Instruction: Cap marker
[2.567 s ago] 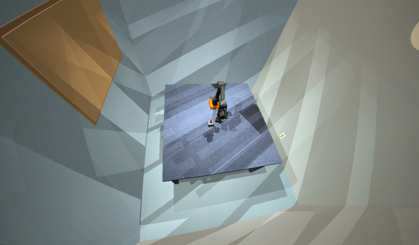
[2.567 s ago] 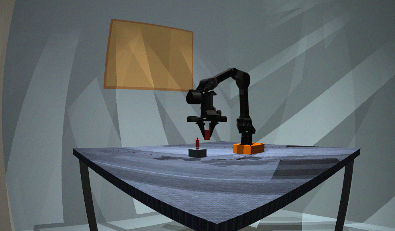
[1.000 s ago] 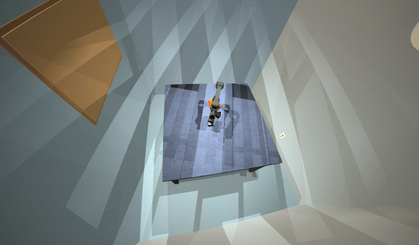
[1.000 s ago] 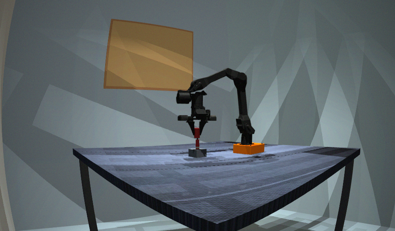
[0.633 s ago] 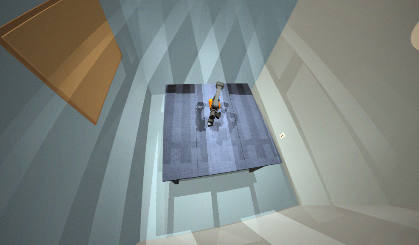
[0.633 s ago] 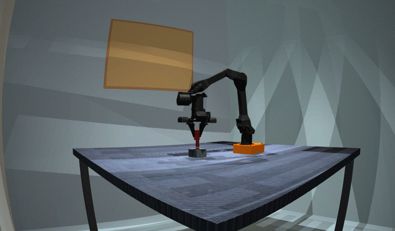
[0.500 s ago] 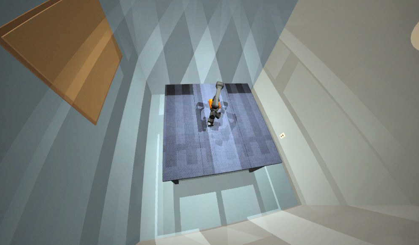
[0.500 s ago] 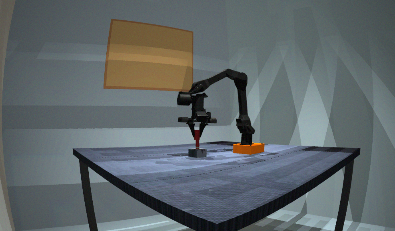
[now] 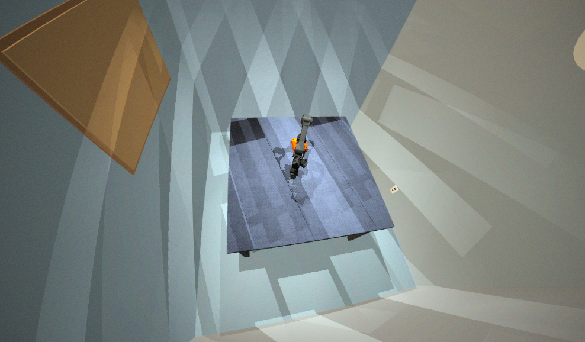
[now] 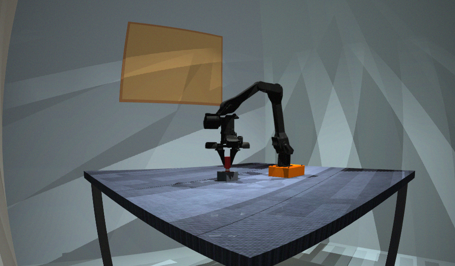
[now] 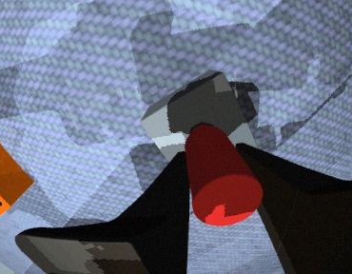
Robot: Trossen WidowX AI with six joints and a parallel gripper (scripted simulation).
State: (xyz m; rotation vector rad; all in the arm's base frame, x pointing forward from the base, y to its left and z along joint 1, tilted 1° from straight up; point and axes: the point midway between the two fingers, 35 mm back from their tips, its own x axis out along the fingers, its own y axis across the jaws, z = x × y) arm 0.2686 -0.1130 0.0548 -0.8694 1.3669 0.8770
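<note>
My gripper tip is now 1 cm below the red marker cap. Round my gripper tip: dark holder block: 5 cm below.
</note>
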